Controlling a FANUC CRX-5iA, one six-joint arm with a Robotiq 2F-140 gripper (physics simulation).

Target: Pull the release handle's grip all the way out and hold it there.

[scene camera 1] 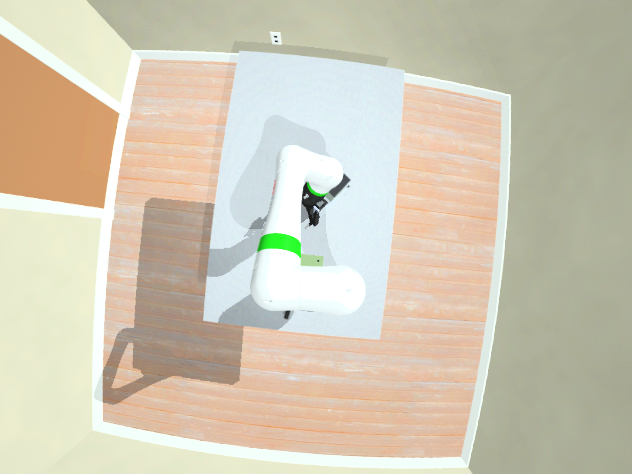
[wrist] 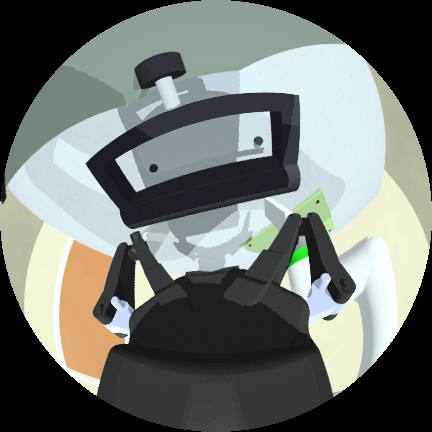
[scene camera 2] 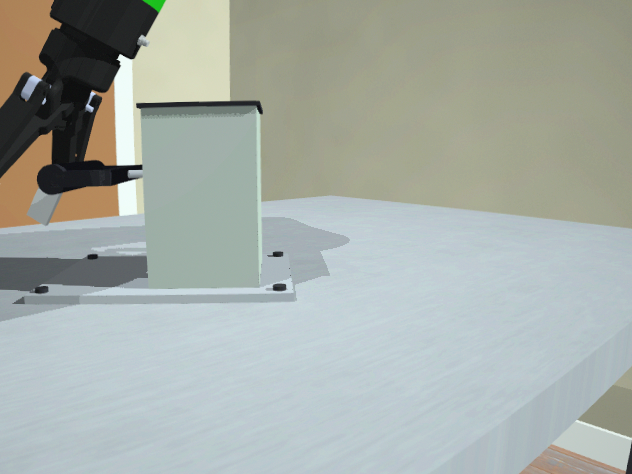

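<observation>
The release handle (scene camera 2: 91,174) is a black frame beside a pale green housing (scene camera 2: 201,204) with a black lid. In the wrist view its grip (wrist: 215,195) is a thick dark bar on the frame's near side, and a white rod (wrist: 168,92) runs from the frame's rear bar to a round black collar (wrist: 160,70). In scene camera 2 the grip's round end (scene camera 2: 52,178) stands out left of the housing. My gripper (scene camera 1: 312,220) (wrist: 214,214) is wide open beside the grip, holding nothing. One finger passes behind the grip's end in scene camera 2; the other leaves the frame. Contact is unclear.
The housing's base plate (scene camera 2: 178,295) is bolted to the pale table (scene camera 1: 362,127) (scene camera 2: 408,367). A light green plate (scene camera 1: 312,260) (wrist: 312,212) shows beside the arm. The white arm (scene camera 1: 285,209) hangs over the table and hides part of it.
</observation>
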